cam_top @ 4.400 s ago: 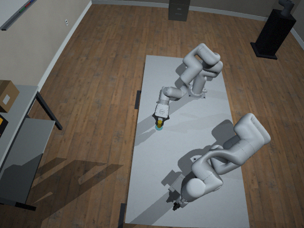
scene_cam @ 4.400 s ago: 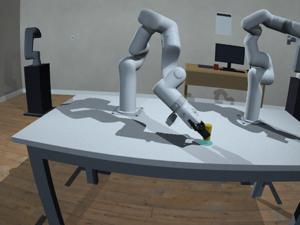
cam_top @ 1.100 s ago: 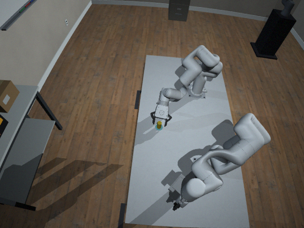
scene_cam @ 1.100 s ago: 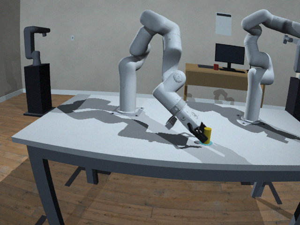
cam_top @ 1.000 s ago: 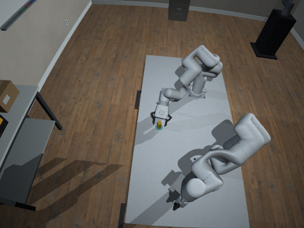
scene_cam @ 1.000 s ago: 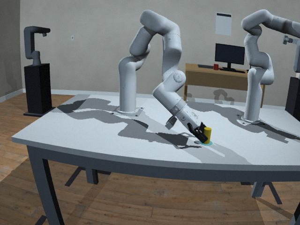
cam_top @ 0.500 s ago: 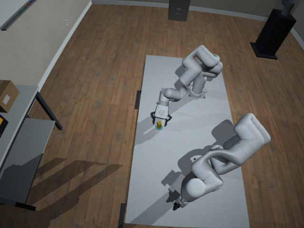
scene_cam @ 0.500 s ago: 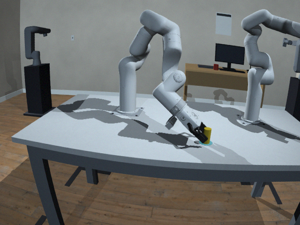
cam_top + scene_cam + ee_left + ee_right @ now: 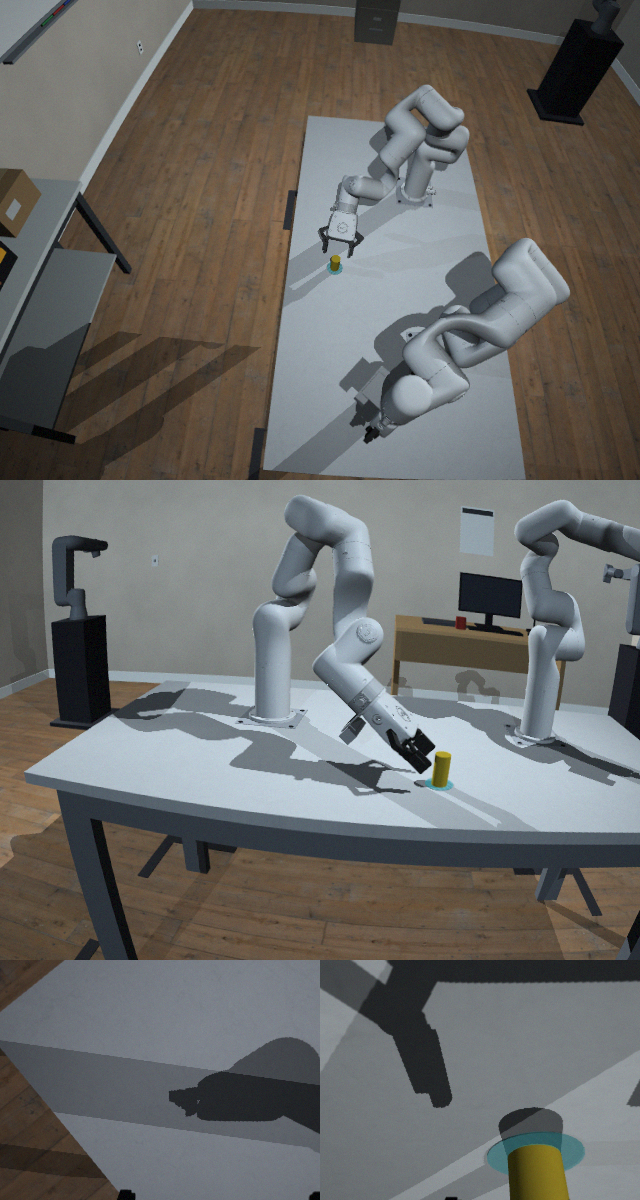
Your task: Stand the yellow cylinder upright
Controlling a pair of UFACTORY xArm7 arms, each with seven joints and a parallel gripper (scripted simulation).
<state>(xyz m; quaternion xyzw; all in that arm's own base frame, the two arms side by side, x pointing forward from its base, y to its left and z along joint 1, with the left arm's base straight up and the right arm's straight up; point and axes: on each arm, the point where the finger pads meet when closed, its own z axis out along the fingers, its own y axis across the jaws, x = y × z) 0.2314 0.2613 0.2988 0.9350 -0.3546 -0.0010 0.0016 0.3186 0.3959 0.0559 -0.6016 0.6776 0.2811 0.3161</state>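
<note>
The yellow tall cylinder lies 10 mm ahead of my right hand, 40 mm to the left of it and 20 mm below it. The rest, counted from my right hand: cyan circle 10 mm ahead, 40 mm to the left, 60 mm below.
</note>
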